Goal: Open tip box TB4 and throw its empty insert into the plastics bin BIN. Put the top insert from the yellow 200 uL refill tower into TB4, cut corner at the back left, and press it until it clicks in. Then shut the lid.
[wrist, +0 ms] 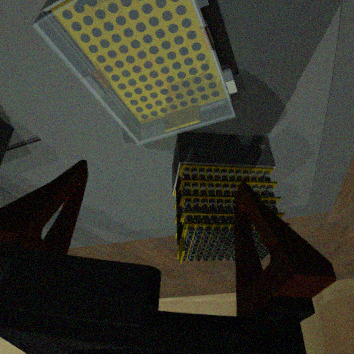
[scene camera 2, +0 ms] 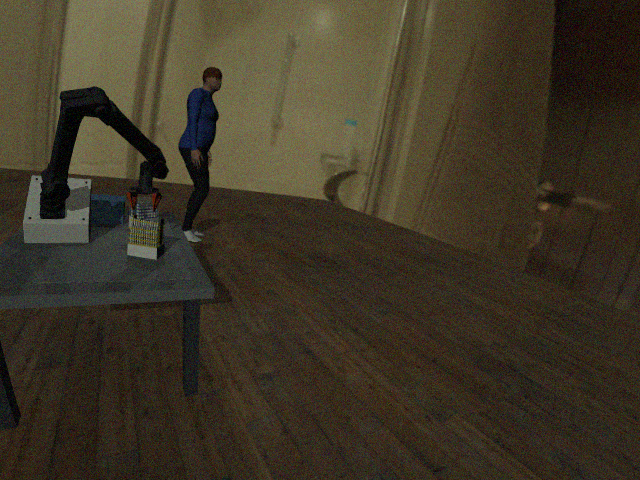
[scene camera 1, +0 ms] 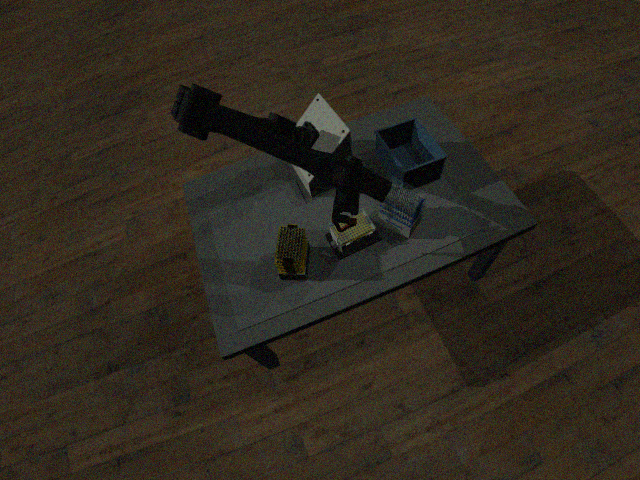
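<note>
The tip box TB4 (scene camera 1: 359, 230) (wrist: 150, 55) stands on the table between two towers; its yellow insert shows through what looks like a clear, shut lid. The yellow refill tower (scene camera 1: 292, 253) (scene camera 2: 145, 235) (wrist: 225, 215), with stacked yellow inserts, stands left of it in scene view 1. The plastics bin (scene camera 1: 410, 155) (scene camera 2: 107, 209) is an open blue box at the back right. My gripper (scene camera 1: 345, 223) (scene camera 2: 144, 203) (wrist: 163, 177) is open and empty, pointing down close to TB4 in scene view 1; the exact height is unclear. TB4 is hidden in scene view 2.
A blue refill tower (scene camera 1: 400, 211) stands right of TB4, in front of the bin. The arm's white base (scene camera 1: 323, 118) (scene camera 2: 56, 232) stands at the back of the table (scene camera 1: 232, 315) (scene camera 2: 51, 281). A person (scene camera 2: 199, 124) stands beyond the table in scene view 2.
</note>
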